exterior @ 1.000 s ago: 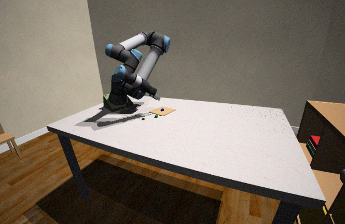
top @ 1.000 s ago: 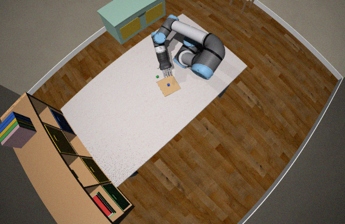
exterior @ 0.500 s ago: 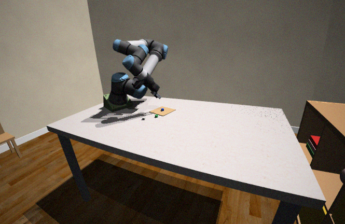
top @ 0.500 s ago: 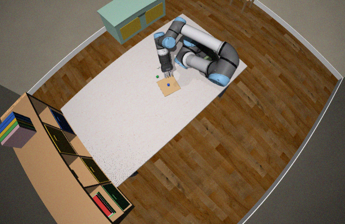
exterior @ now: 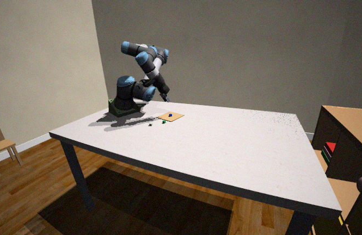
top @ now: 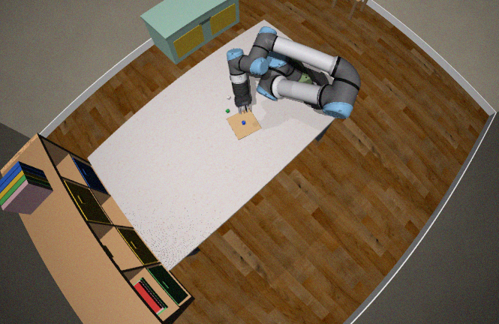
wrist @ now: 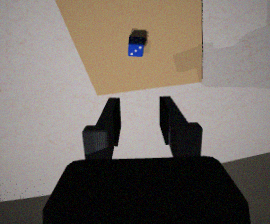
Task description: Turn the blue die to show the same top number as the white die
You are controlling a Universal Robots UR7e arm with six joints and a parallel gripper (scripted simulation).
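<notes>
Now: the blue die 2 cm ahead of my hand, 1 cm to the left of it and 12 cm below it. From my hand the other things lie so: green die 2 cm ahead, 10 cm to the right, 12 cm below; white die 4 cm behind, 16 cm to the right, 12 cm below; tan mat 1 cm ahead, 2 cm to the left, 13 cm below.
</notes>
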